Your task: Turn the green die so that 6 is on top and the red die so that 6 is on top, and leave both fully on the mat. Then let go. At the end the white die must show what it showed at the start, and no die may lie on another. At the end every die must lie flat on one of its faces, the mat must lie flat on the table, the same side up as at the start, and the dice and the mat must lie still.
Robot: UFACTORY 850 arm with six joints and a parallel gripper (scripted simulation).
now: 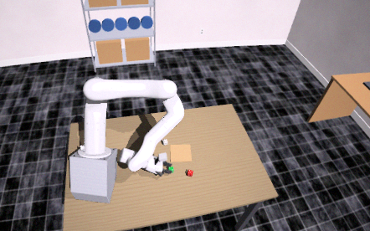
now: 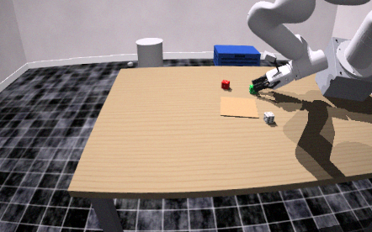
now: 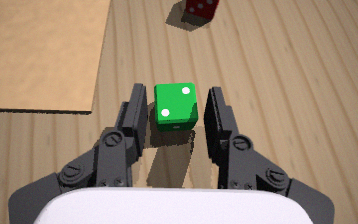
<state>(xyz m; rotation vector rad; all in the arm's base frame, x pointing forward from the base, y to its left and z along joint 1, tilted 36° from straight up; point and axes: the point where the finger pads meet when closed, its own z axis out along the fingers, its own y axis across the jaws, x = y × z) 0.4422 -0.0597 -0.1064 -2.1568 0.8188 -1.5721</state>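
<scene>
My gripper is now 20 mm short of the green die and 20 mm above it. Also, from my hand: red die 130 mm ahead, 60 mm to the right, 20 mm below; then tan mat 120 mm ahead, 110 mm to the left, 40 mm below; then white die 40 mm ahead, 220 mm to the left, 20 mm below.
</scene>
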